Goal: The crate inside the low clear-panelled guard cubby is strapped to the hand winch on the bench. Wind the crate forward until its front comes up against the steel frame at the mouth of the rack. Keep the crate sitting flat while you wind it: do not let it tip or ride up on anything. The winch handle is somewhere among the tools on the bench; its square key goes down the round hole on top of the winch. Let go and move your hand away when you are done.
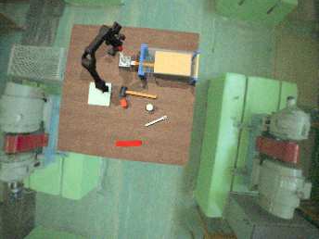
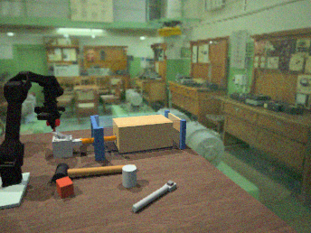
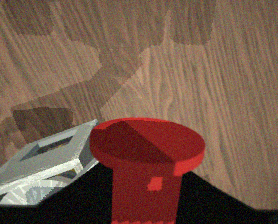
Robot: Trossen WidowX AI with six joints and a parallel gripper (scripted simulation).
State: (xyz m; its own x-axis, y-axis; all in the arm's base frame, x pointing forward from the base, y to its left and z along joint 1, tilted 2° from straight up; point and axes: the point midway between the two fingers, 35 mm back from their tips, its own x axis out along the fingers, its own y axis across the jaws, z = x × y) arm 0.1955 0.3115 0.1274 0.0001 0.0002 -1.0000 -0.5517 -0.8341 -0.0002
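Now: the blue steel frame 190 mm ahead of my gripper tip, 120 mm to the right of it and 10 mm below it. The rest, counted from my gripper tip: winch handle: 40 mm to the right, 10 mm below, 10 mm ahead; then red knob: 20 mm above; then winch: 100 mm to the right, 90 mm below, 10 mm ahead.
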